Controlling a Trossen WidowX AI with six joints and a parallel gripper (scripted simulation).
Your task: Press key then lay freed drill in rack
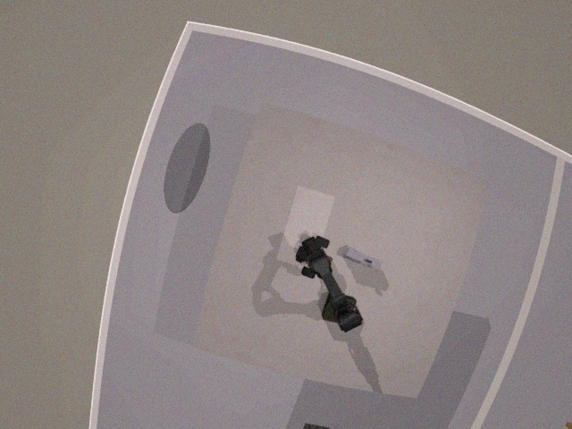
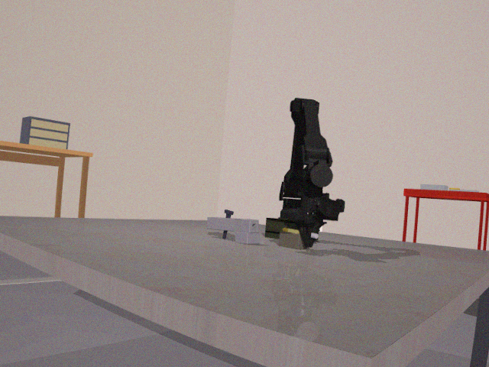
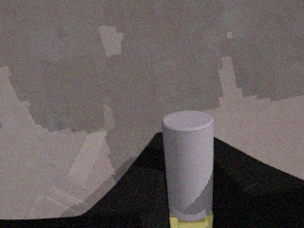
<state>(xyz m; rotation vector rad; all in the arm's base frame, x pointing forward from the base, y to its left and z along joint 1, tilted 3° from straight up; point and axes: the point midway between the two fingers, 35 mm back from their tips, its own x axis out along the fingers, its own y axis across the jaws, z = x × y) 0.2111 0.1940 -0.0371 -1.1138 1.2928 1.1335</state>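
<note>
Right now my gripper tip is 1 cm past the dark olive-grey block, 5 cm to the left of it and 1 cm below it. The rest, counted from my gripper tip: grey block fixture: 5 cm ahead, 23 cm to the right, 3 cm above; dark t-shaped key: 4 cm ahead, 25 cm to the right, 4 cm above.
</note>
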